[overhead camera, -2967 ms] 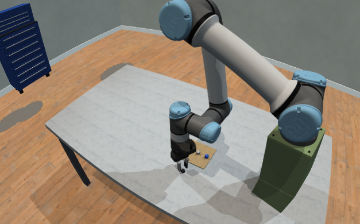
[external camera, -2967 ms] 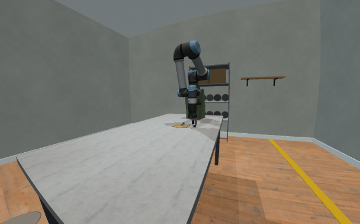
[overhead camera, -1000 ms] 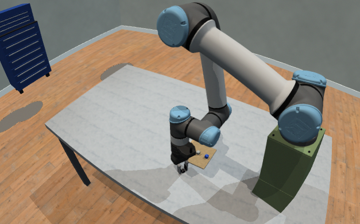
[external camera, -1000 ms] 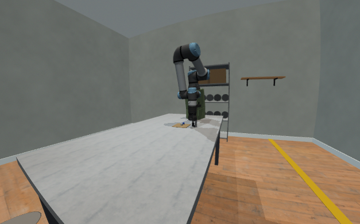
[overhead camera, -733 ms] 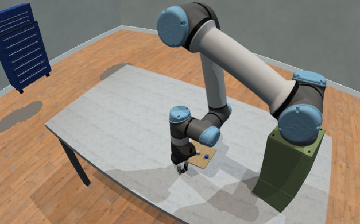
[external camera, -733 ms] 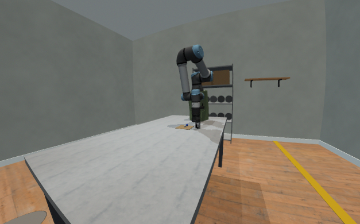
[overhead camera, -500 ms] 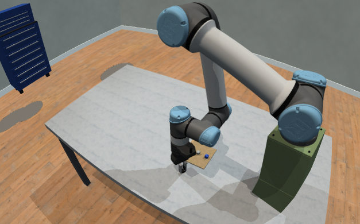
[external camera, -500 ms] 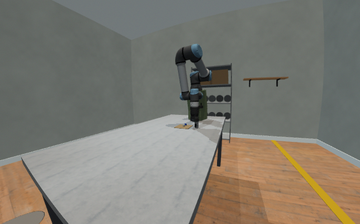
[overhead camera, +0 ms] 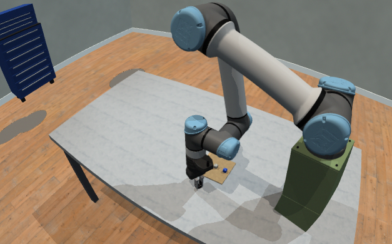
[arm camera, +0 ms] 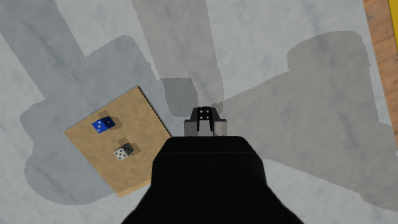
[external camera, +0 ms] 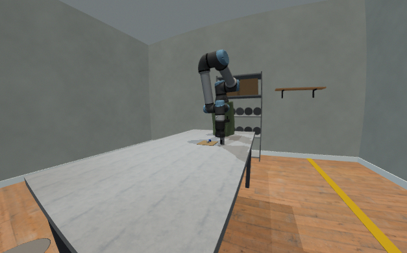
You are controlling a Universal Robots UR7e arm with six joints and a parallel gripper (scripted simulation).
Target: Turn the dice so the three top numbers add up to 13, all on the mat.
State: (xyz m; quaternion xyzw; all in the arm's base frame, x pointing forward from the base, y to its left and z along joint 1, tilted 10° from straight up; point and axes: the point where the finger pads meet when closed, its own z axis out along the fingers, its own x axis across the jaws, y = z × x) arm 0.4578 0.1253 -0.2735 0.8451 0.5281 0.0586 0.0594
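The black die lies 1 cm below my hand. The rest, counted from my hand: blue die 13 cm to the right, 5 cm behind, 1 cm below; then tan mat 13 cm to the right, 2 cm below, 1 cm behind; then white die 13 cm to the right, 1 cm below, 1 cm behind.
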